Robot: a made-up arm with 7 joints. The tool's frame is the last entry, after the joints. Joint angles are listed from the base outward.
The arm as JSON. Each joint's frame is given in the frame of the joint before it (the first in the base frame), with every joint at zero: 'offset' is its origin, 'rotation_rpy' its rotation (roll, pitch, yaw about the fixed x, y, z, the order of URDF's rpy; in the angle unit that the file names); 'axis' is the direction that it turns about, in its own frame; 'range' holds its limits. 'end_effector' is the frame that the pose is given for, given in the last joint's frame.
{
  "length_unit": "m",
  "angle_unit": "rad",
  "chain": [
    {
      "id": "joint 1",
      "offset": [
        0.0,
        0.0,
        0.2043
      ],
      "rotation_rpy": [
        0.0,
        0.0,
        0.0
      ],
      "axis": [
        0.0,
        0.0,
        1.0
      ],
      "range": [
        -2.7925,
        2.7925
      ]
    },
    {
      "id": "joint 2",
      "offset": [
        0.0,
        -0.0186,
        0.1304
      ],
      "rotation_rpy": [
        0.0,
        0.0,
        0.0
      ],
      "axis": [
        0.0,
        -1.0,
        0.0
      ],
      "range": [
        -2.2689,
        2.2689
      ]
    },
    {
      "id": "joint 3",
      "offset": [
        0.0,
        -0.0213,
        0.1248
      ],
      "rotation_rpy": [
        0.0,
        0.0,
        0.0
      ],
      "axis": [
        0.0,
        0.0,
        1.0
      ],
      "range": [
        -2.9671,
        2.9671
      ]
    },
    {
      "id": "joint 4",
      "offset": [
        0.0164,
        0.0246,
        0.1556
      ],
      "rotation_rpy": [
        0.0,
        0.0,
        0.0
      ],
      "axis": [
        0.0,
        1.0,
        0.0
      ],
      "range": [
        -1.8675,
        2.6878
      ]
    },
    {
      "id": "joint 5",
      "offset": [
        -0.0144,
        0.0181,
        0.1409
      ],
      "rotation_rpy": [
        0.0,
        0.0,
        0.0
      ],
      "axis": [
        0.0,
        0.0,
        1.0
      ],
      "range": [
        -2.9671,
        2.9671
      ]
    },
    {
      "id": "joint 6",
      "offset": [
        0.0,
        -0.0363,
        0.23
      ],
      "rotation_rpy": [
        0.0,
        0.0,
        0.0
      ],
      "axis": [
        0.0,
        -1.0,
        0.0
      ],
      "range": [
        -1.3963,
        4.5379
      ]
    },
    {
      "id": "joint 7",
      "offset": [
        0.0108,
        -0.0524,
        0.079
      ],
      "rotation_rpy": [
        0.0,
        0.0,
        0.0
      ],
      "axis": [
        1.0,
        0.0,
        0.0
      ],
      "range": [
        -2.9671,
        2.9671
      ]
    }
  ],
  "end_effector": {
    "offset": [
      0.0,
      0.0,
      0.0
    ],
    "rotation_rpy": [
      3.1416,
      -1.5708,
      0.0
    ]
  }
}
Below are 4 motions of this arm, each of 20 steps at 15 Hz.
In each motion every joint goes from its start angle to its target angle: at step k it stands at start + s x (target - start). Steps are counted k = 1, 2, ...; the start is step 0. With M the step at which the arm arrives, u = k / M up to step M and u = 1 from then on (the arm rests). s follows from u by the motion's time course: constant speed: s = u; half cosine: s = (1 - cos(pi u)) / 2; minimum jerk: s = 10 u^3 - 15 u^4 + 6 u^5.
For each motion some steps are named. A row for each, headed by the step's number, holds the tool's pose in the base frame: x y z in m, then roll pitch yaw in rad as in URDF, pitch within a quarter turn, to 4 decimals.
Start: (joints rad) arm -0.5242 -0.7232 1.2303 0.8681 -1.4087 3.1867 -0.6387
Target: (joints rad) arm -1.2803 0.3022 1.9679 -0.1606 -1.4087 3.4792 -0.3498
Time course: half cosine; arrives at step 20
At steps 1, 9, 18, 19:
1: 0.3929 -0.0759 0.7331 0.3643 0.7058 2.8671
9: 0.1021 -0.1031 0.9044 -0.6079 1.3260 1.8675
18: -0.1871 0.0671 0.8794 -2.6756 0.8998 -0.1259
19: -0.1917 0.0740 0.8757 -2.6942 0.8810 -0.1393

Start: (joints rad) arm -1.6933 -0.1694 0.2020 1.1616 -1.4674 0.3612 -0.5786
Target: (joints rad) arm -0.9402 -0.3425 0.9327 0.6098 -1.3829 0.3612 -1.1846
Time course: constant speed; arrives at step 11
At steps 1, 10, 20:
1: 0.0834 -0.4502 0.8343 1.6204 0.3140 -0.9678
10: 0.2958 -0.1923 0.9643 1.7090 0.3241 0.2670
20: 0.2931 -0.1698 0.9761 1.7169 0.3141 0.4001

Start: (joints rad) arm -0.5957 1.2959 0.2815 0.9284 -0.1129 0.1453 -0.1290
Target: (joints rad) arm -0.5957 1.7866 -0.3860 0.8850 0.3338 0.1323 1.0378
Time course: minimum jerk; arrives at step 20
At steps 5, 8, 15, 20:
5: -0.3964 0.2590 0.8168 0.3342 -0.9700 2.2484
8: -0.4620 0.2403 0.7675 -0.1660 -0.8864 2.8592
15: -0.6104 0.1765 0.5803 -0.4994 -0.2437 -2.4905
20: -0.6297 0.1624 0.5399 -0.4634 -0.1392 -2.3529

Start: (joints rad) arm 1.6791 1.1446 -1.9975 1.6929 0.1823 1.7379 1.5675
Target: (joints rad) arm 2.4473 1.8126 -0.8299 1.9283 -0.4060 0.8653 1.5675
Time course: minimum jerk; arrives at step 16
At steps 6, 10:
6: 0.5215 -0.1544 0.3179 -2.2694 1.3211 -1.7038
10: 0.5220 0.0735 0.4752 -1.0724 1.0518 0.2857

